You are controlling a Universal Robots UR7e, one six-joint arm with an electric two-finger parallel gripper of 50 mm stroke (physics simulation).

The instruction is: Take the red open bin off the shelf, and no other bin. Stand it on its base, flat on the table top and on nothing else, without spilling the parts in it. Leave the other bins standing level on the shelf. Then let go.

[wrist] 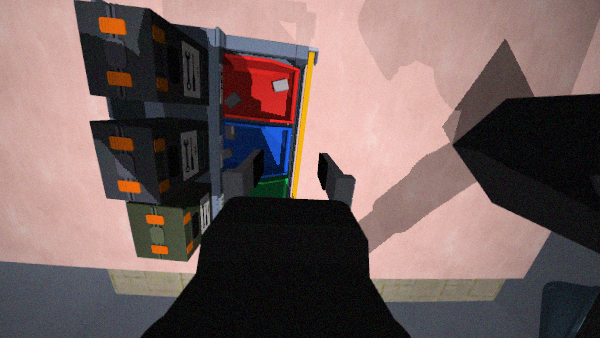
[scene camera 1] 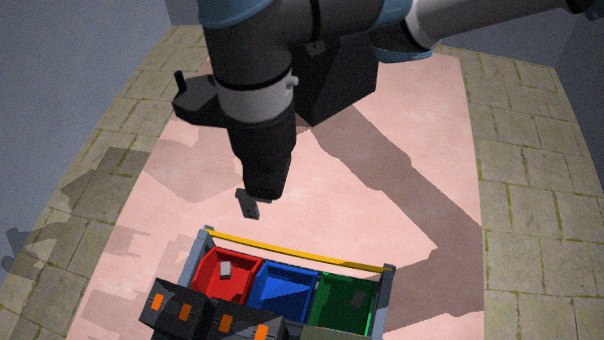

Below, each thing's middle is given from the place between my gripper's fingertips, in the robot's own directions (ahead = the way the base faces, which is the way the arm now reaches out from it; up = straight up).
I see my gripper 220 mm above the red open bin [scene camera 1: 244, 268], 90 mm short of it and 70 mm to the left of it. Also, from my hand: blue bin [scene camera 1: 284, 290] 220 mm below, 80 mm ahead, 50 mm to the left; then yellow bar [scene camera 1: 364, 267] 200 mm below, 40 mm to the left, 20 mm behind; then shelf [wrist: 204, 36] 190 mm ahead, 160 mm below, 60 mm to the left.
